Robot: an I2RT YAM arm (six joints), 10 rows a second.
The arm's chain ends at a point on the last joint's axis. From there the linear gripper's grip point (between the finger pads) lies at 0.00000 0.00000 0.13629 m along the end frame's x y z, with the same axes.
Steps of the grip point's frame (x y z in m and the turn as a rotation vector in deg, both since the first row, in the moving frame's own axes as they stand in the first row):
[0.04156, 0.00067, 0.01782, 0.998, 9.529, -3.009]
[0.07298, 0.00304, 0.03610, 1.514, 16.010, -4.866]
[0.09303, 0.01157, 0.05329, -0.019, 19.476, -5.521]
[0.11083, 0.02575, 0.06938, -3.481, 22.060, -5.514]
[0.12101, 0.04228, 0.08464, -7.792, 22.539, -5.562]
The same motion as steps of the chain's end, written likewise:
[0.01907, 0.00363, 0.01972, 0.998, 9.529, -3.009]
[0.03559, 0.00820, 0.04143, 1.514, 16.010, -4.866]
[0.04766, 0.01373, 0.06108, -0.019, 19.476, -5.521]
[0.05936, 0.02018, 0.07960, -3.481, 22.060, -5.514]
[0.06813, 0.02687, 0.09627, -7.792, 22.539, -5.562]

